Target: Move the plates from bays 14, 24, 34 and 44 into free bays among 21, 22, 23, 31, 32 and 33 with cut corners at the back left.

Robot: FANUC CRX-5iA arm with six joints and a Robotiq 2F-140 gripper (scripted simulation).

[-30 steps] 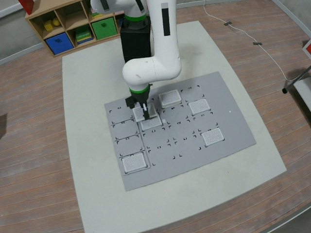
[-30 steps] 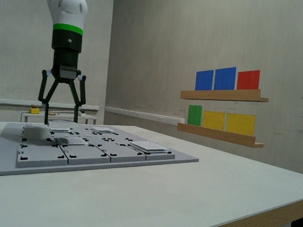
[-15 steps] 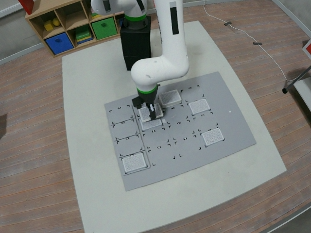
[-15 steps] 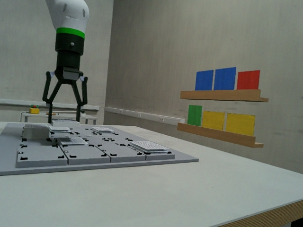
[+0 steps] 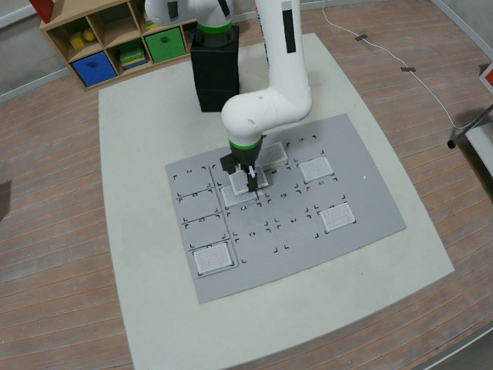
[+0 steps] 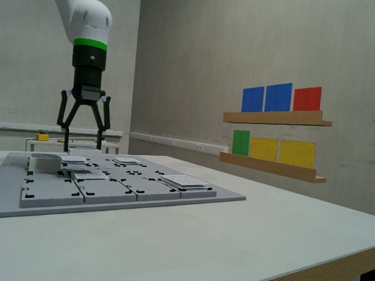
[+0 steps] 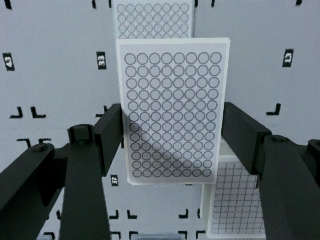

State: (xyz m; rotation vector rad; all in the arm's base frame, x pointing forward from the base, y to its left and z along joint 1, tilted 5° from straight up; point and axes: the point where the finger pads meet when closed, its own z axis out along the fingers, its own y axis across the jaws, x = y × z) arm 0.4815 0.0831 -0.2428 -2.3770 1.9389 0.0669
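Right now the sealed plate is 32 cm to the left of my hand, 17 cm ahead of it and 9 cm below it. From my hand the other things lie so: sealed deep-well block (11 cm behind, 10 cm to the left, 8 cm below).
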